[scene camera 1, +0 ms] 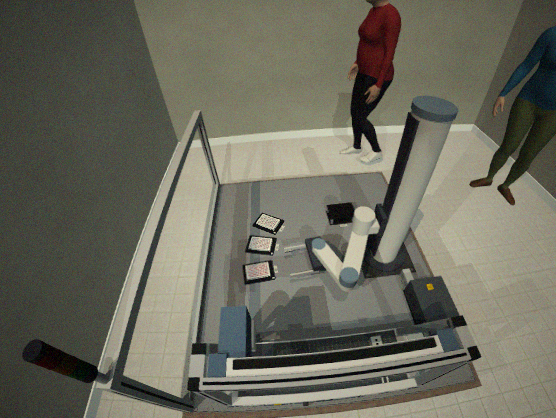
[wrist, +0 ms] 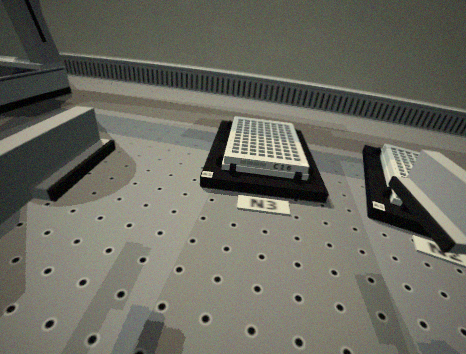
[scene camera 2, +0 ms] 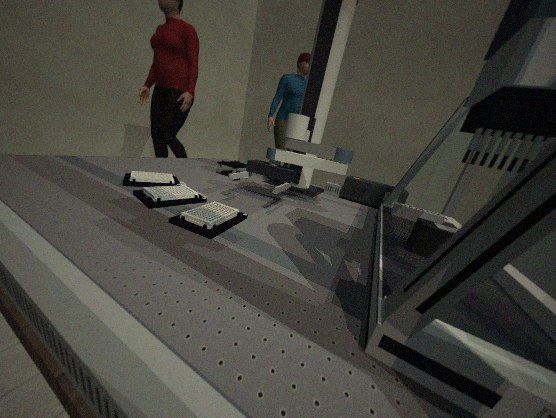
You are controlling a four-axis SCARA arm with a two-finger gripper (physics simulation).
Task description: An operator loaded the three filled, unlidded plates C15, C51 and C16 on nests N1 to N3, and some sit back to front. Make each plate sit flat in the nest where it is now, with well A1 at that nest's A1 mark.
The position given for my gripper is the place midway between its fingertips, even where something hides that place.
Observation:
I see my gripper (scene camera 2: 251, 183), a white plate (wrist: 396, 161) and a white plate (scene camera 2: 213, 213).
My gripper shows as well in the wrist view (wrist: 254, 146).

